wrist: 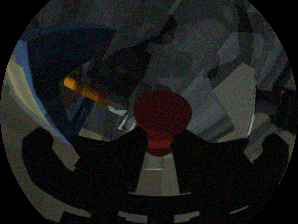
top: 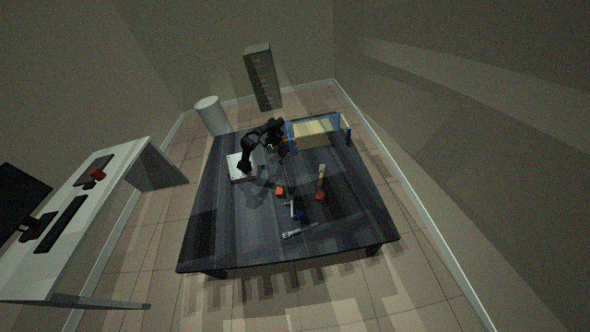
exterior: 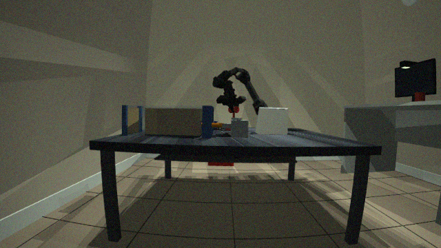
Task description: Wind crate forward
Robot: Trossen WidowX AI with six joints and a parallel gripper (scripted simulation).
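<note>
Now: gripper tip 30 mm above the crank arm and 20 mm to the right of it. Round my gripper tip: grey winch (100 mm below, 80 mm to the left, 20 mm behind); then red knob (10 mm to the right, 10 mm ahead); then blue frame (150 mm ahead, 60 mm to the left, 30 mm below).
</note>
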